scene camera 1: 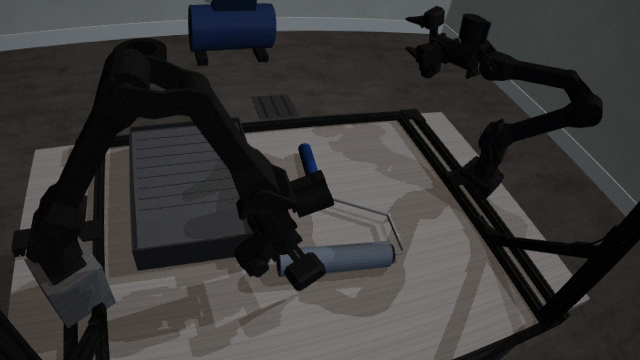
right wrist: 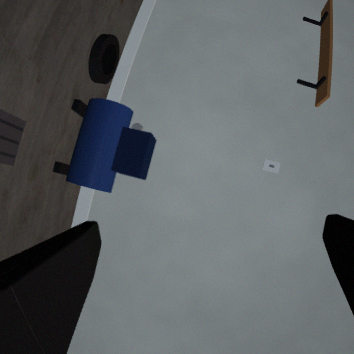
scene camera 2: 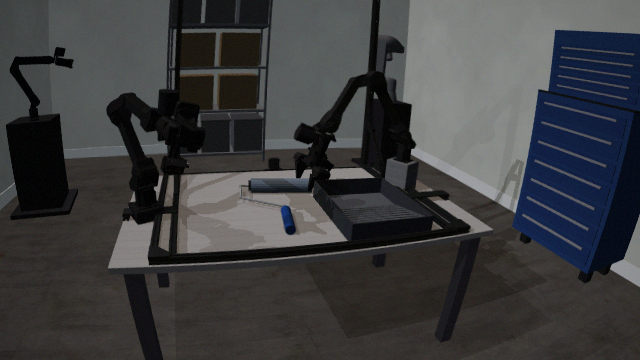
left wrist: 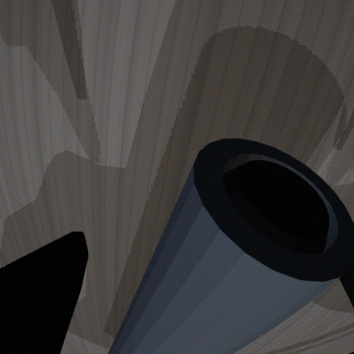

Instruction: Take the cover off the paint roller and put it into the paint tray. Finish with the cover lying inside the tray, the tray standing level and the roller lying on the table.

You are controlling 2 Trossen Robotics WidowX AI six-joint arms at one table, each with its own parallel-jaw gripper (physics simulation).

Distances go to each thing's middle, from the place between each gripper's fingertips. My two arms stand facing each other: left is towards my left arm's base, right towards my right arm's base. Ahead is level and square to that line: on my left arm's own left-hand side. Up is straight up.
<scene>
The grey-blue roller cover point(scene camera 1: 349, 257) lies 80 mm to the right of my left hand, 10 mm behind it and 10 mm above it. Also, from my left hand: dark paint tray point(scene camera 2: 363, 208): 270 mm ahead, 120 mm to the left, 10 mm above.
My right gripper is now 41 cm past the grey-blue roller cover, 39 cm to the right of it and 27 cm above it. From my right hand the other things lie so: dark paint tray 59 cm to the left, 26 cm below, 12 cm behind.
</scene>
